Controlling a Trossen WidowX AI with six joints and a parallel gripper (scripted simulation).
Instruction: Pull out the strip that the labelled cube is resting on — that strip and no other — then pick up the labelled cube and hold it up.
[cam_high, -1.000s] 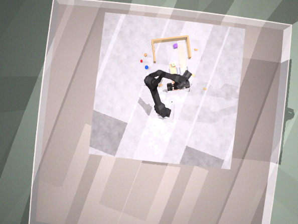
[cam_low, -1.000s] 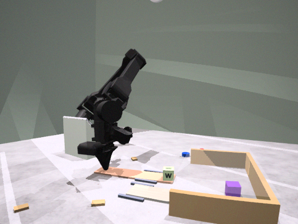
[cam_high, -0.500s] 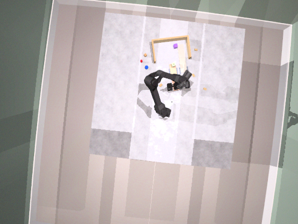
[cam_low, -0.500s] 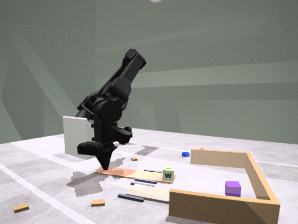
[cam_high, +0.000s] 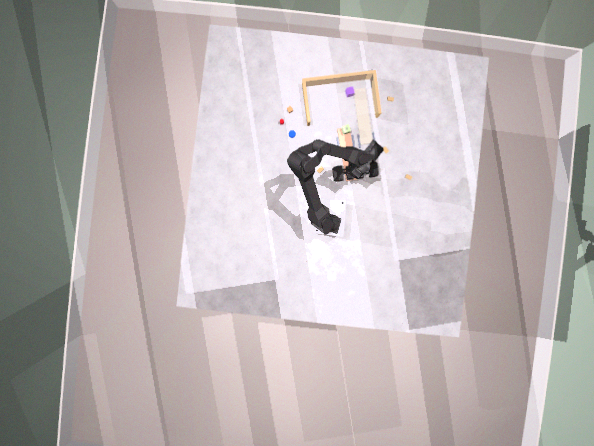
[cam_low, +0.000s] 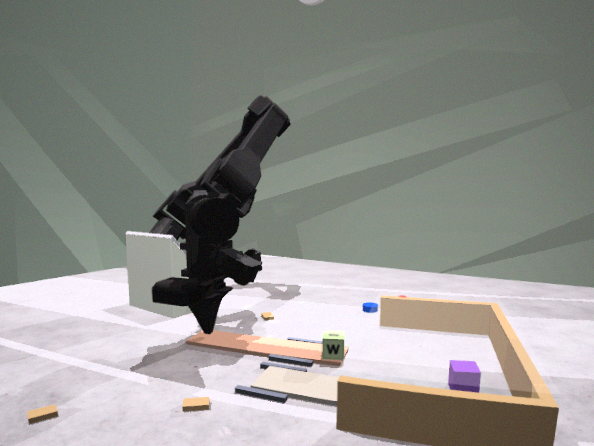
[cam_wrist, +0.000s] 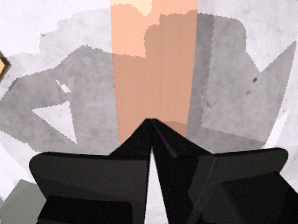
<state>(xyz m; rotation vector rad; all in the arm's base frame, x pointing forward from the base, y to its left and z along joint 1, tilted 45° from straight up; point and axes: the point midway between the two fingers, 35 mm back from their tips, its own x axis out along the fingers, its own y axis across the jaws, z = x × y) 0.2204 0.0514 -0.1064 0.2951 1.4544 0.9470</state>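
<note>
My gripper tip is 190 mm short of the green cube marked w, 70 mm to the right of it and 10 mm below it. Round my gripper tip: blue disc (300 mm to the left, 110 mm ahead); red piece (360 mm to the left, 150 mm ahead).
</note>
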